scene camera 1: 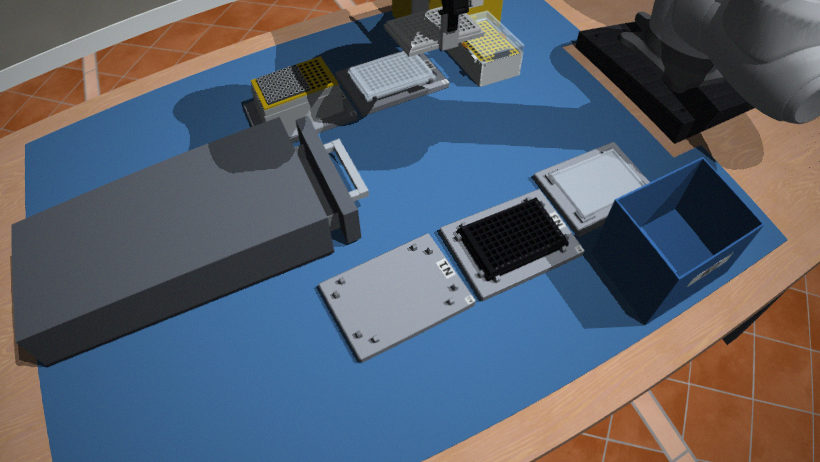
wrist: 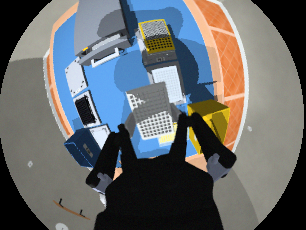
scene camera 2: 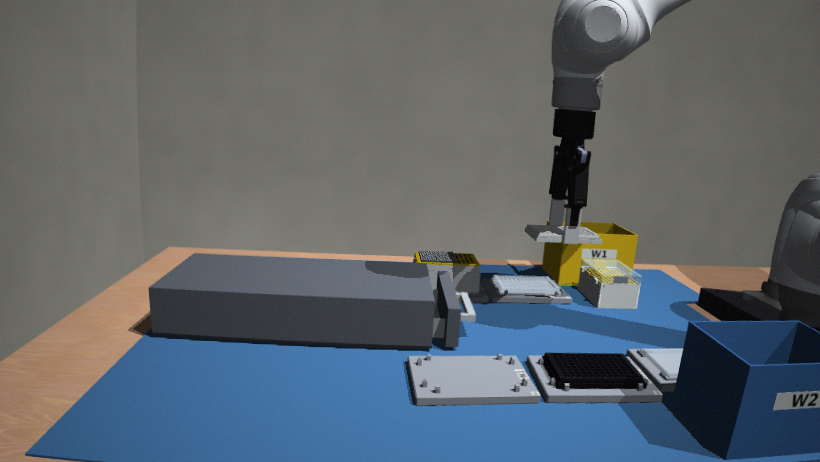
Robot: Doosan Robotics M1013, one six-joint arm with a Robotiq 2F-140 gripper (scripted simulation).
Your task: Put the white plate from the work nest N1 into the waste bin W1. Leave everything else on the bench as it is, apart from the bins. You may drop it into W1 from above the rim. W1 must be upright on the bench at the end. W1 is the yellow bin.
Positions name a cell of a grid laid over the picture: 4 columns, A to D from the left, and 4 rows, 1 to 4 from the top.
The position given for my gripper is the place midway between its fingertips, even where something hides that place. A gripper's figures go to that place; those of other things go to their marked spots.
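Labels:
A yellow bin W1 (scene camera 2: C3) is 122 cm from the lens. For my gripper (scene camera 2: C3), I find that it is 106 cm from the lens.

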